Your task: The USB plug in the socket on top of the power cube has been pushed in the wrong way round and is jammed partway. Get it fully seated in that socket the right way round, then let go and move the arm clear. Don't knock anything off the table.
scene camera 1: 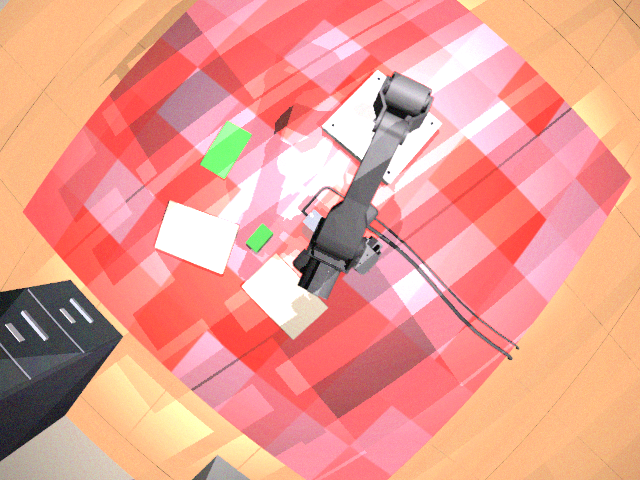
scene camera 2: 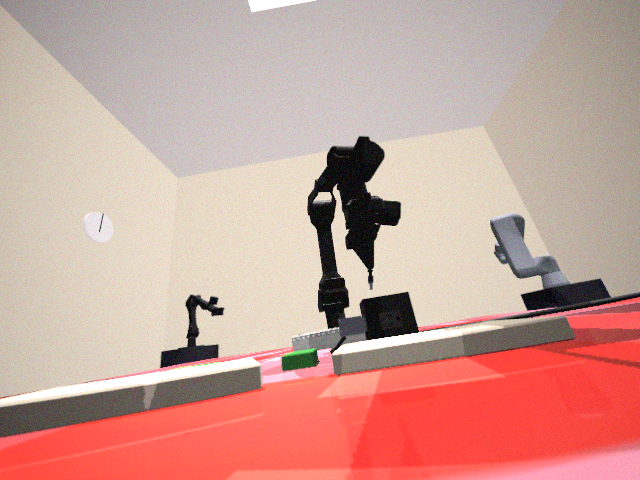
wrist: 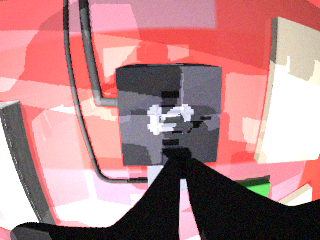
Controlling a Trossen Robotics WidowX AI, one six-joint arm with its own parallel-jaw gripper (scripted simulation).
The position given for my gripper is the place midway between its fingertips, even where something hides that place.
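Note:
A USB plug is held in my gripper (scene camera 2: pixel 370 268), and I can see that same gripper in the wrist view (wrist: pixel 180 167) and in scene camera 1 (scene camera 1: pixel 334 237). There is a green card (scene camera 1: pixel 231 140) too, though in the wrist view the card is out of frame.

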